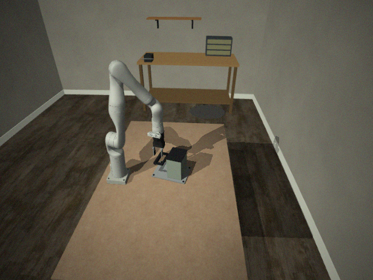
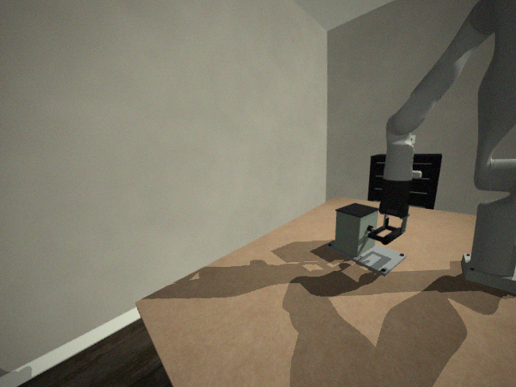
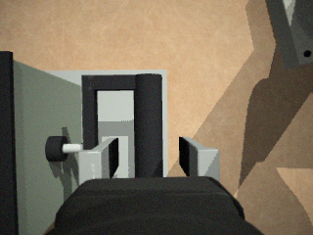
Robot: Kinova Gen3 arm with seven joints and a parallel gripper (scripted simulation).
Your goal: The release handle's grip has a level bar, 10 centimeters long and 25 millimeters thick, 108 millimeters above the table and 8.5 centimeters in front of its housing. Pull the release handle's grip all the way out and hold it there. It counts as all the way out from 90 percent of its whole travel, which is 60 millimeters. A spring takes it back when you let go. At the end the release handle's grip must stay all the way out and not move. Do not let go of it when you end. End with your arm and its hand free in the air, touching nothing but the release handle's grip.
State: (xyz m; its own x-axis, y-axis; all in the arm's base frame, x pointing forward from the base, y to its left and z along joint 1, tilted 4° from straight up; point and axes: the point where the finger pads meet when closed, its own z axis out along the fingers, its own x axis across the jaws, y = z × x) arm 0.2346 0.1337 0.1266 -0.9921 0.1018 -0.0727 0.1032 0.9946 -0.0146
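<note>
My gripper is now 140 mm above the baseplate, 90 mm short of it and 10 mm to the left of it.
</note>
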